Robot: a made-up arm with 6 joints.
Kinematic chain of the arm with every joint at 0, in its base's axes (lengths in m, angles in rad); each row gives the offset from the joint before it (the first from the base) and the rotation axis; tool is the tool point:
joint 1: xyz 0 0 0.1 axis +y
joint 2: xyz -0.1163 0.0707 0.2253 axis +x
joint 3: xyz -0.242 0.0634 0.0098 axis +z
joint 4: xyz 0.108 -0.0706 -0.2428 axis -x
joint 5: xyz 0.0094 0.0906 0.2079 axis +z
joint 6: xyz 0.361 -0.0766 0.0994 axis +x
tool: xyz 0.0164 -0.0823 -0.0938
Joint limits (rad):
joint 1: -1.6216..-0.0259
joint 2: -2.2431..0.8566
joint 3: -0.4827..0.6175
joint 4: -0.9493..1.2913
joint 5: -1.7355..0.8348
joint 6: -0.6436..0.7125
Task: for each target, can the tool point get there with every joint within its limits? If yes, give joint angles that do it. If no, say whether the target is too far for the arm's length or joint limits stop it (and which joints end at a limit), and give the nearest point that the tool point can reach.
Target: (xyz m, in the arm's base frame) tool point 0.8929 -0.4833 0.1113
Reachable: no: joint limits stop it (at a limit: joint 1, joint 3, joint 4, joint 5, joint 6) | nearest point 0.4013 -0.2379 0.0307 | short by 0.555 m
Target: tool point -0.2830 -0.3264 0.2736
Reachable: yes | joints -0.7950 -0.9636 0.3821 -0.6830 -1.1604 0.0350
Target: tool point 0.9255 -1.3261 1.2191
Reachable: no: too far | nearest point 0.0976 -0.3790 0.5475 | short by 1.426 m
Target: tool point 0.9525 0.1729 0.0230
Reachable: no: joint limits stop it (at a limit: joint 1, joint 3, joint 4, joint 5, joint 6) | nearest point 0.4709 0.1310 0.0342 | short by 0.484 m
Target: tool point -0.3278 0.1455 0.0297
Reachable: yes | joints -1.4592 -1.4400 0.3977 0.5385 -1.1076 0.3387
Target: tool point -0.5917 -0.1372 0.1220
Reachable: yes | joints -0.6798 -0.6034 -0.3649 0.1670 -1.4134 0.1528
